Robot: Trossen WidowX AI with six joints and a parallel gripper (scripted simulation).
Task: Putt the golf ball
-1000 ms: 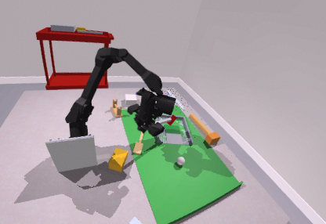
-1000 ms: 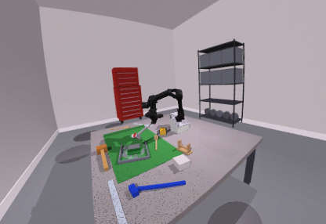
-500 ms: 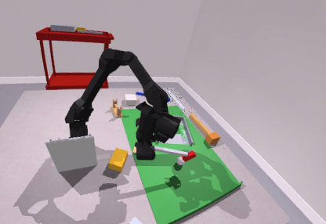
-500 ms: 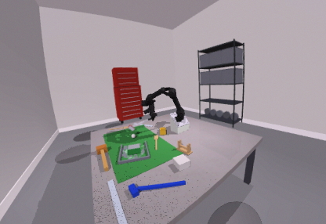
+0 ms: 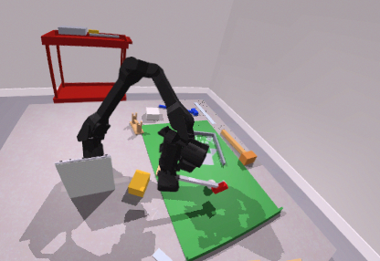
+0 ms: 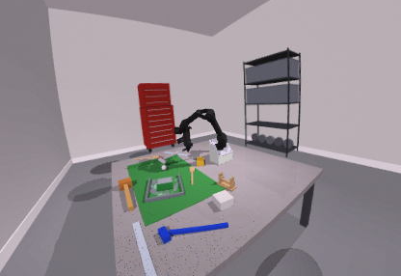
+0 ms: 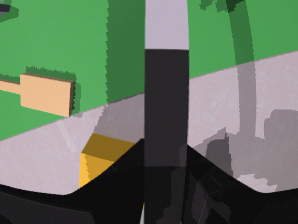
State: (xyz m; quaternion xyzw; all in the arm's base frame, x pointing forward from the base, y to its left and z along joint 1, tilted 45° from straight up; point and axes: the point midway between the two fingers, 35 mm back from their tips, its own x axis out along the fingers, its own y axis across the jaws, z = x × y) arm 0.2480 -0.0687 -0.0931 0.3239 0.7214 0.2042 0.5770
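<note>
Now: the yellow block 80 mm behind my gripper tip, 60 mm to the left of it and 90 mm below it. The rest, counted from my gripper tip: wooden stand (60 mm behind, 450 mm to the left, 80 mm below); green mat (230 mm ahead, 130 mm to the left, 110 mm below); white golf ball (220 mm ahead, 90 mm below).
</note>
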